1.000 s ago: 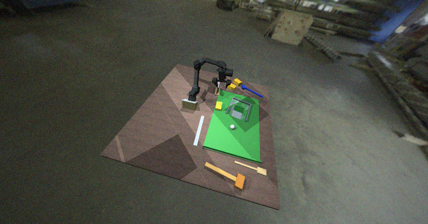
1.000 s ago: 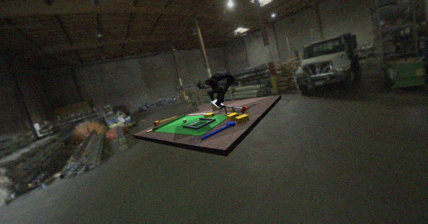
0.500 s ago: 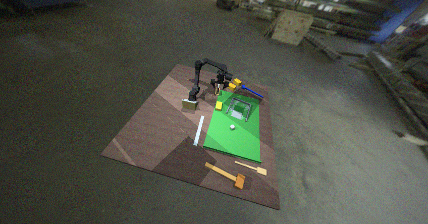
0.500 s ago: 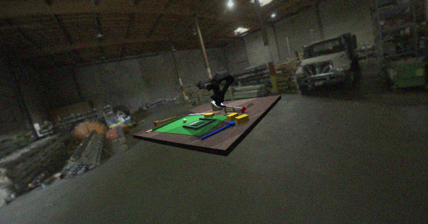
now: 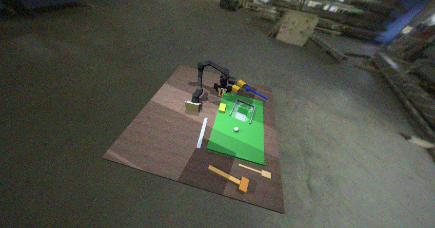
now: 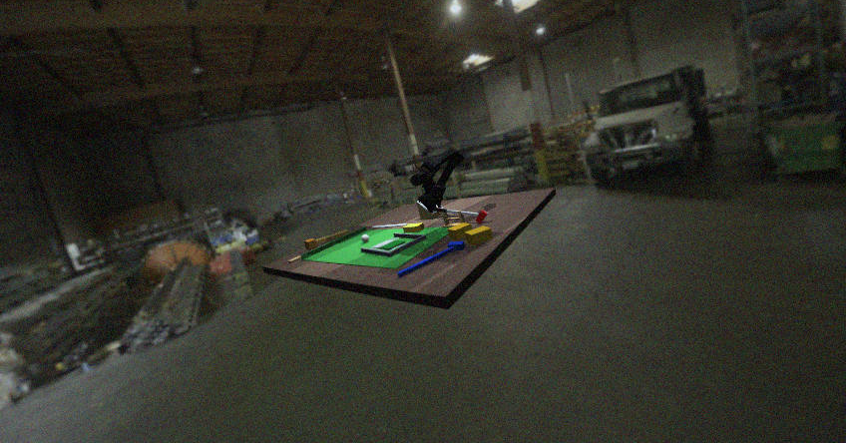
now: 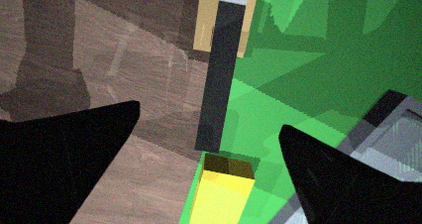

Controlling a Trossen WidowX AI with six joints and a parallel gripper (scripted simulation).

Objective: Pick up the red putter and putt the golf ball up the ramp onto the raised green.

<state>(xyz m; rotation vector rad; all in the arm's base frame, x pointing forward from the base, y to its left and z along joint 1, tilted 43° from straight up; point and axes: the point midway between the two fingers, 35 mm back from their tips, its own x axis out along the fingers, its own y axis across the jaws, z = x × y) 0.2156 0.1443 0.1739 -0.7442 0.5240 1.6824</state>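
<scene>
The bar lies 30 mm behind my gripper tip, 460 mm to the right of it and 90 mm below it. From my gripper tip the other things lie so: green mat 270 mm ahead, 210 mm to the right, 90 mm below; yellow block 60 mm ahead, 130 mm to the right, 70 mm below; red putter 30 mm behind, 130 mm to the left, 30 mm below.
</scene>
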